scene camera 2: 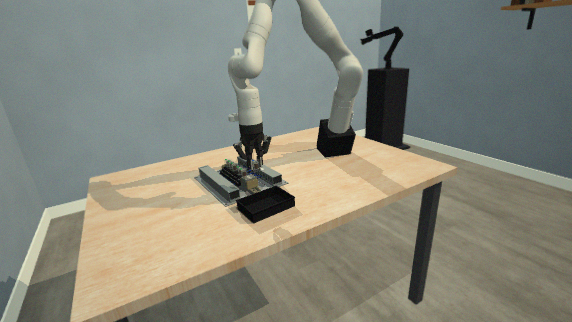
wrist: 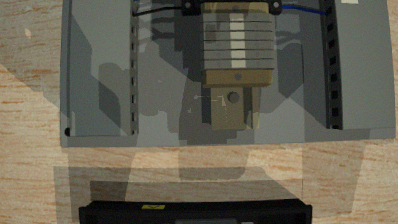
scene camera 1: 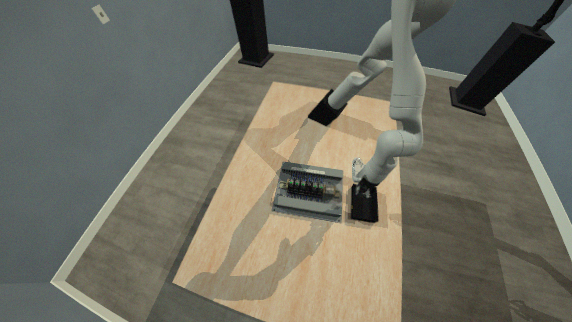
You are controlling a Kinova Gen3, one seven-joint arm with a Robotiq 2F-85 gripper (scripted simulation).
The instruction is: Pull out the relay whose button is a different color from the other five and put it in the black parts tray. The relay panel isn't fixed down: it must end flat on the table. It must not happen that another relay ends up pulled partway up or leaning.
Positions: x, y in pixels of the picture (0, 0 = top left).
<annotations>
A grey relay panel shows in scene camera 2 point(227, 188), in the wrist view and in scene camera 1. One and the same spot on the grey relay panel: point(scene camera 1: 333, 178) is point(wrist: 331, 75).
</annotations>
